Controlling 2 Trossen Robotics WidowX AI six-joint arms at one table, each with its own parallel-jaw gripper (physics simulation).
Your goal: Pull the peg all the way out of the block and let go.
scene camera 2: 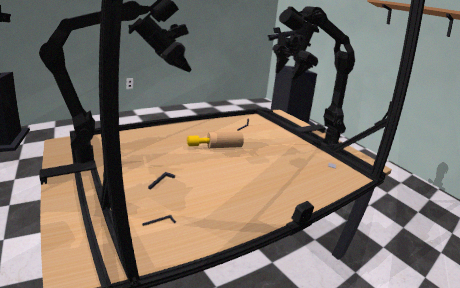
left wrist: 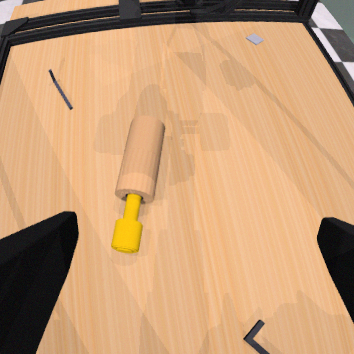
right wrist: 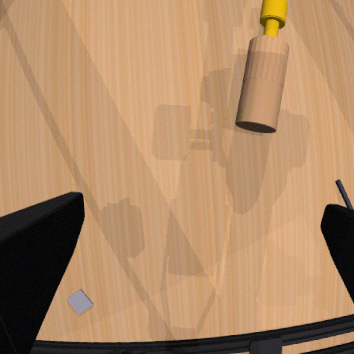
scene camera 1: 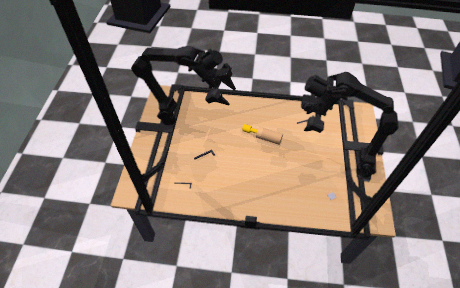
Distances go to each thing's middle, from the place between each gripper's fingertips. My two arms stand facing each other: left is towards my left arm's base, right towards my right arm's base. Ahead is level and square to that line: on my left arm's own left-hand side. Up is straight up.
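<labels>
Looking at the round wooden block (right wrist: 258, 108), I see that my left gripper is 17 cm to the left of it, 6 cm short of it and 27 cm above it. The yellow peg (left wrist: 126, 236) is 10 cm to the right of my left hand, 7 cm ahead of it and 27 cm below it.
My right gripper, for its part, is now 15 cm to the right of the round wooden block and 9 cm short of it, and 26 cm above it. As for the yellow peg, it is 22 cm to the left of my right hand, 10 cm ahead of it and 26 cm below it.
</labels>
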